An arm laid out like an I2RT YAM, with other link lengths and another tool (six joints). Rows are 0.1 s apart.
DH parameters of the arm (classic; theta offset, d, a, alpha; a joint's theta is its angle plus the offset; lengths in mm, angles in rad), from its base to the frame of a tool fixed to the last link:
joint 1: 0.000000 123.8 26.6 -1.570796
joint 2: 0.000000 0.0 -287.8 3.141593
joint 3: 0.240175 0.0 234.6 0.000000
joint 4: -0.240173 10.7 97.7 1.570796
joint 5: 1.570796 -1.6 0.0 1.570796
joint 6: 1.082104 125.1 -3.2 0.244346
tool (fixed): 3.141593 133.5 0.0 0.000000
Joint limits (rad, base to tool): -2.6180..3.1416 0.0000..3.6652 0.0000..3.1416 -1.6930..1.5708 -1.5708..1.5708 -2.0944..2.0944
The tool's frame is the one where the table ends.
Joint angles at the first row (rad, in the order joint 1, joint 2, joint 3, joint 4, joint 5, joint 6):
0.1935 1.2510 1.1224 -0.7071 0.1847 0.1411
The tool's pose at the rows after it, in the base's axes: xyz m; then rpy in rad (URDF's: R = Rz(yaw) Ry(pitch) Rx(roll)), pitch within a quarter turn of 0, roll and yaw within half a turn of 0:
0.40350, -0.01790, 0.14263, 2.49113, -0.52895, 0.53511
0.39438, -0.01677, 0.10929, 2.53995, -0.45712, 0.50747
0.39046, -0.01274, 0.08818, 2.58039, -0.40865, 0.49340
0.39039, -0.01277, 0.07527, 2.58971, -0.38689, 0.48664
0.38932, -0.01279, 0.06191, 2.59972, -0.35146, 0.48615
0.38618, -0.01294, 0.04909, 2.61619, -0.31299, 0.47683
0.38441, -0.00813, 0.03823, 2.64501, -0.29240, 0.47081
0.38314, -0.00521, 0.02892, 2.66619, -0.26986, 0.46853
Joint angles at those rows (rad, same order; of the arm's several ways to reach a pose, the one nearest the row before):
0.1934 1.2959 1.0966 -0.7491 0.2186 0.1878
0.1936 1.3480 1.0669 -0.7521 0.2065 0.2017
0.1940 1.3988 1.0661 -0.7593 0.1875 0.2096
0.1939 1.4283 1.0519 -0.7395 0.1872 0.2132
0.1943 1.4676 1.0518 -0.7362 0.1872 0.2102
0.1943 1.5079 1.0598 -0.7462 0.1849 0.2154
0.1947 1.5395 1.0650 -0.7481 0.1648 0.2209
0.1936 1.5711 1.0742 -0.7530 0.1505 0.2209

